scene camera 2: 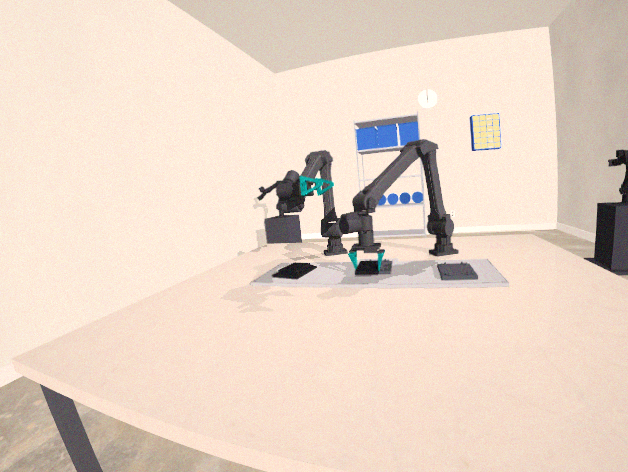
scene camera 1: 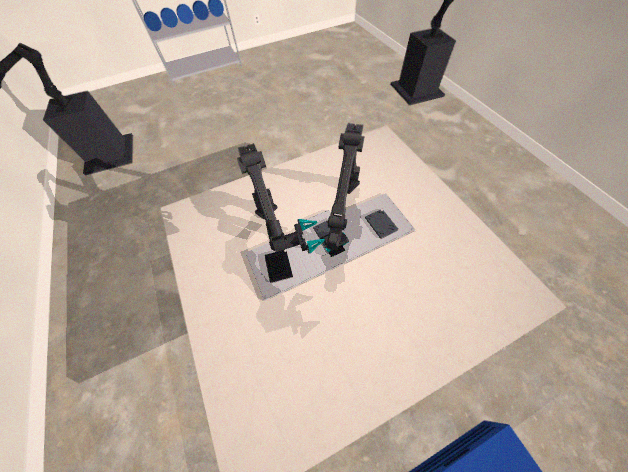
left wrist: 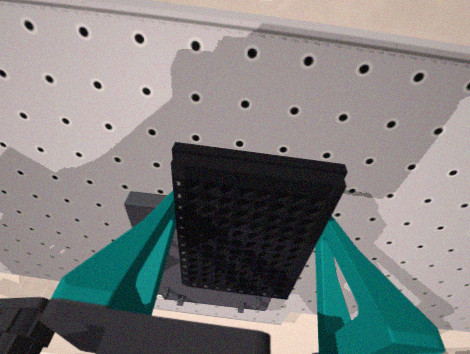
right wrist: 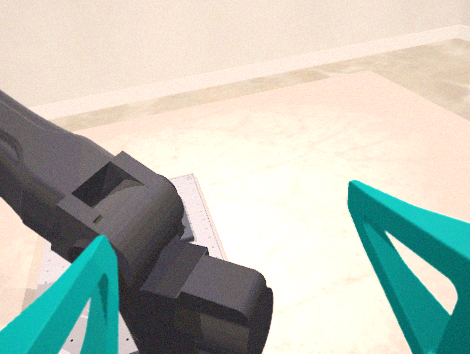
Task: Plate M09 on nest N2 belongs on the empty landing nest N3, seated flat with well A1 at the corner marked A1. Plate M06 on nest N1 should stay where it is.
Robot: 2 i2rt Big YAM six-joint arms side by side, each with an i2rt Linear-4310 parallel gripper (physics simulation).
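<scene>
A black well plate (scene camera 1: 336, 249) (scene camera 2: 366, 267) (left wrist: 250, 225), apparently M09, is between the fingers of my left gripper (scene camera 2: 366, 270) (left wrist: 249, 206), which is shut on it. It hangs low over the board, in front of the empty grey middle nest (scene camera 1: 324, 228) (scene camera 2: 387, 266) (left wrist: 215, 297). Another black plate (scene camera 1: 278, 266) (scene camera 2: 294, 270), apparently M06, rests at the board's left end in the scene views. A grey nest (scene camera 1: 381, 223) (scene camera 2: 457, 271) at the right end is empty. Labels and the A1 mark are unreadable. My right gripper (scene camera 1: 319, 233) (scene camera 2: 324, 186) (right wrist: 230, 219) is open and empty, raised beside the left arm.
The perforated board (scene camera 1: 309, 266) (scene camera 2: 416, 278) (left wrist: 300, 85) lies on the pale table (scene camera 1: 380, 345) (scene camera 2: 329, 365). The left arm's dark links (right wrist: 135, 220) stand close to the right gripper's fingers in the right wrist view. Arm shadows cross the board and table.
</scene>
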